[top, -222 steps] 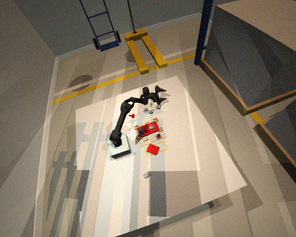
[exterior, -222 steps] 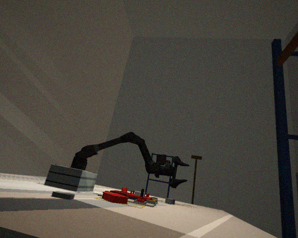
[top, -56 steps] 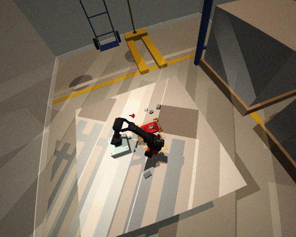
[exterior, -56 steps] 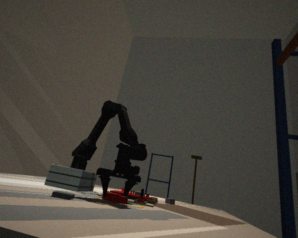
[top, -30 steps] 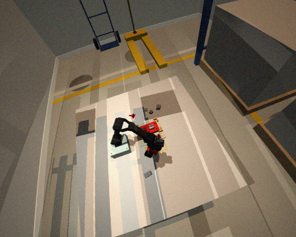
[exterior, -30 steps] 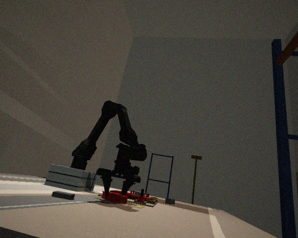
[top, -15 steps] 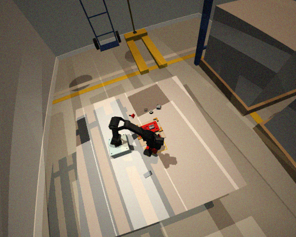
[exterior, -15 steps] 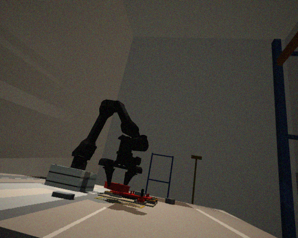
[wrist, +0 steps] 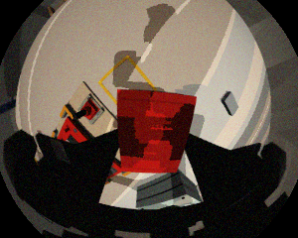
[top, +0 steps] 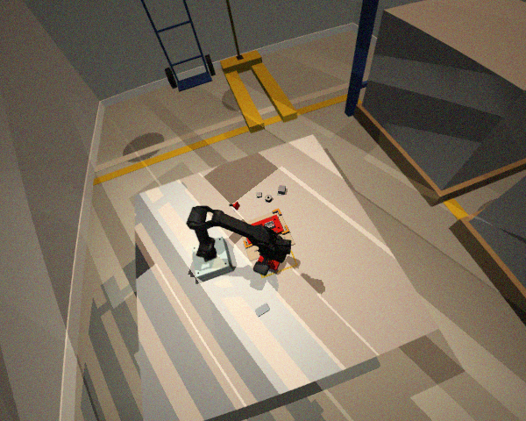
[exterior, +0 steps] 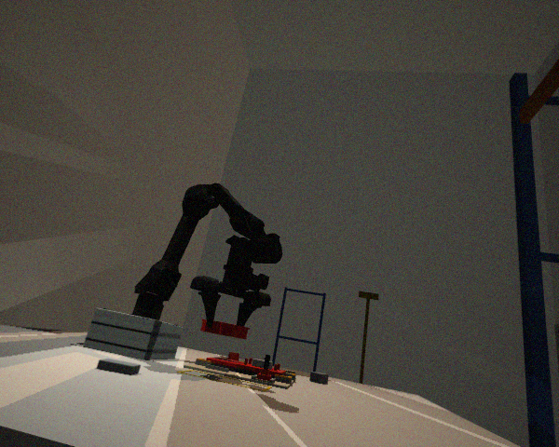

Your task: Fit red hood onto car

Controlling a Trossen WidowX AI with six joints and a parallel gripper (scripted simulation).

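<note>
Now: the jig plate 190 mm to the left of my gripper tip, 90 mm below it and 40 mm ahead of it. Also, from my gripper tip: red hood 10 mm above.
</note>
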